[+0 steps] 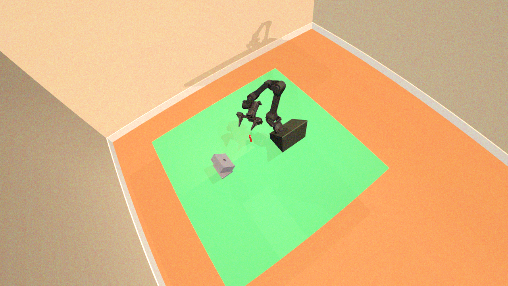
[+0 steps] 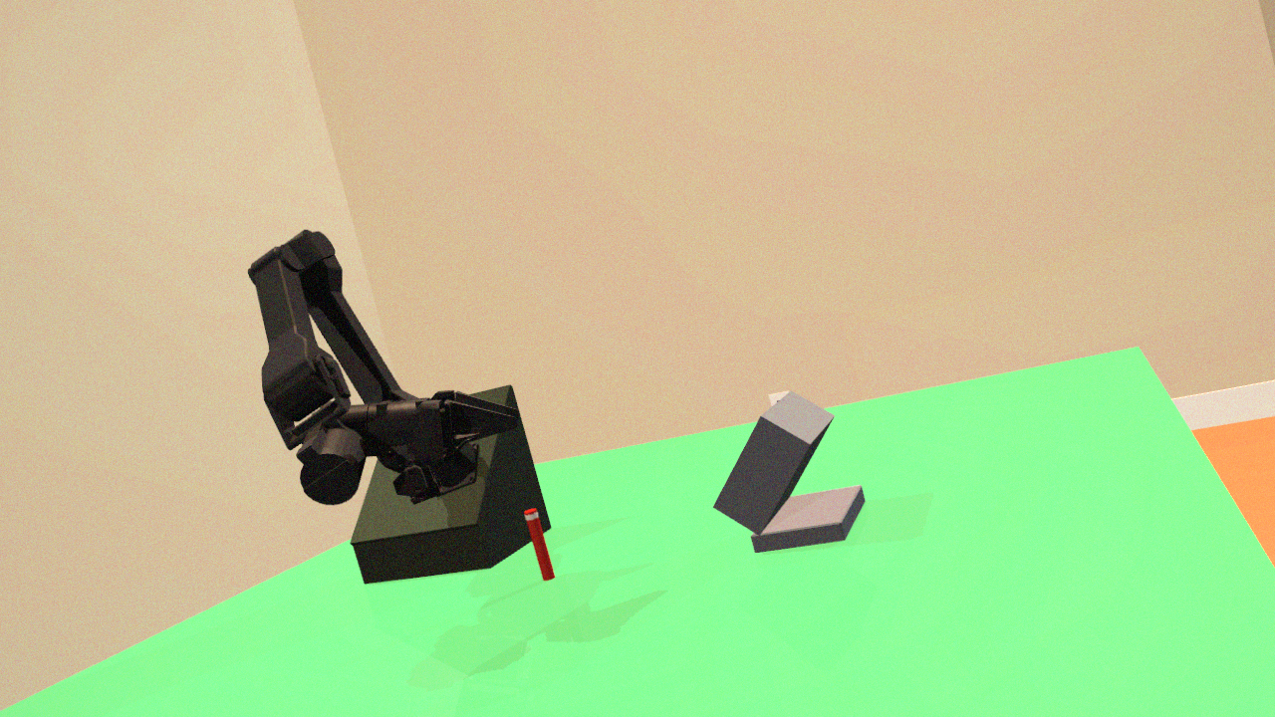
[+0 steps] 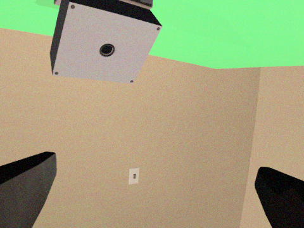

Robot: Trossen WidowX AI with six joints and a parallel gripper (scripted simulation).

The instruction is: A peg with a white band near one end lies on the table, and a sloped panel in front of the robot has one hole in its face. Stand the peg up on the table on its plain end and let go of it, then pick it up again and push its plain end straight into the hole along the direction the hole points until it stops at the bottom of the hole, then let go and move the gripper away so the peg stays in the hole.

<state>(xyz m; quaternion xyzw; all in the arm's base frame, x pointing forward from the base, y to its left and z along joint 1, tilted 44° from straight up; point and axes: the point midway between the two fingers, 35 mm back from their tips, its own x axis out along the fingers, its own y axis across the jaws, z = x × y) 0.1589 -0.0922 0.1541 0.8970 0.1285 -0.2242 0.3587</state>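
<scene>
The red peg lies 20 mm behind my gripper tip, 10 mm to the left of it and 130 mm below it. The rest, counted from my gripper tip: grey sloped panel (260 mm ahead, 30 mm to the left, 110 mm below); flat grey foot (280 mm ahead, 30 mm to the left, 180 mm below).
</scene>
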